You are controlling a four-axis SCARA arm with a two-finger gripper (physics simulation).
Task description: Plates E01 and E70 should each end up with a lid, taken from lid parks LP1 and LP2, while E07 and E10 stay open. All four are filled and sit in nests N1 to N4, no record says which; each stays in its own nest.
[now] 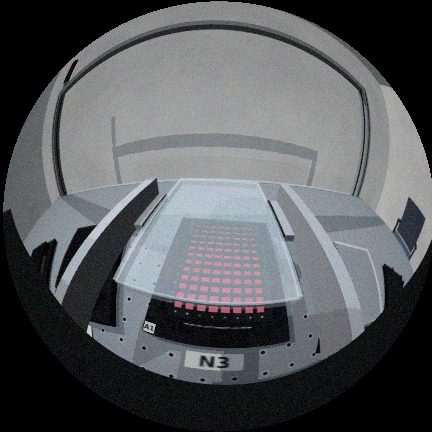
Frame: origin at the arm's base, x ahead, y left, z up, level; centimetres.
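Seen in the pictures: gripper, fingertip midpoint: (216, 189).
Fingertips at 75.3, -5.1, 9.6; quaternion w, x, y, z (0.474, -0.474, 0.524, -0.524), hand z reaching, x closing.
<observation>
A point is followed by its place in that frame, as x, y, z.
My gripper (216, 189) {75.3, -5.1, 9.6} is shut on a clear lid (215, 197) {74.8, -5.1, 9.2}, with one finger pad along each long side. The lid is roughly level and hangs above a black plate (220, 336) {65.8, -5.3, 2.5} in nest N3, marked by a white label (214, 361) {63.4, -4.8, 1.5}. Through the lid, rows of filled pink wells show. The plate's near edge and its A1 corner tag (149, 327) {66.0, 0.4, 2.5} stick out in front of the lid's near edge. No plate name can be read. Whether any gap remains between lid and plate at the far end is hard to tell.
Black objects (75, 250) {71.7, 14.0, 3.7} stand left of the left finger, partly hidden by it. A pale, light-edged panel (357, 272) {67.7, -21.9, 4.1} lies right of the right finger, with a dark object (392, 287) beyond it. A dark blue panel (410, 225) stands at the far right.
</observation>
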